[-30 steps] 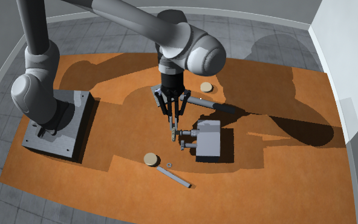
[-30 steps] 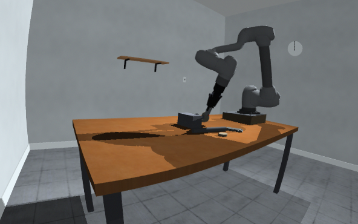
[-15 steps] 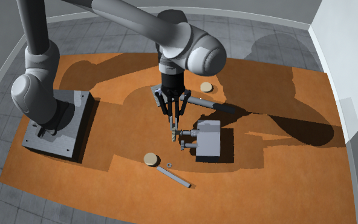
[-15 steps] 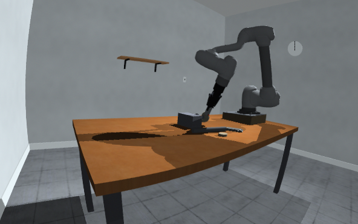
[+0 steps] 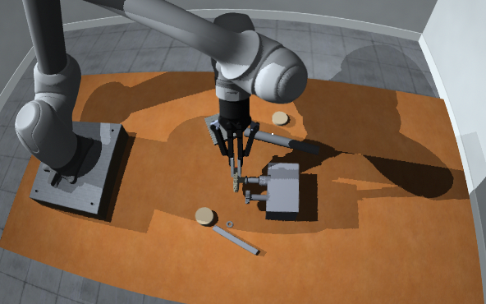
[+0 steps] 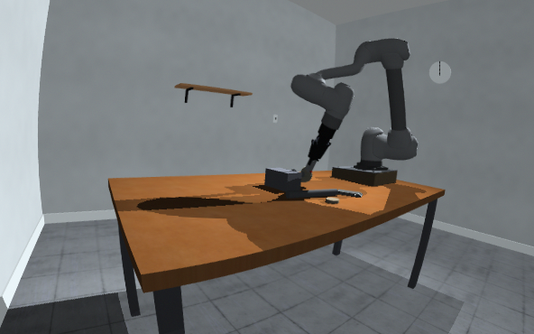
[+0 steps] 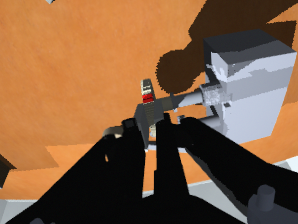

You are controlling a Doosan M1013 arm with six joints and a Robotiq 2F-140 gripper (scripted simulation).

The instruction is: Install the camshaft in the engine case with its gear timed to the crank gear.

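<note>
The small crank gear lies 70 mm to the right of my hand, 50 mm below it and 50 mm ahead of it. The rest, counted from my hand: grey rod 170 mm to the left, 100 mm below, 100 mm ahead; finned plate 170 mm to the left, 120 mm behind, 100 mm below; flat grey bar 190 mm to the right, 110 mm below, 50 mm ahead.
</note>
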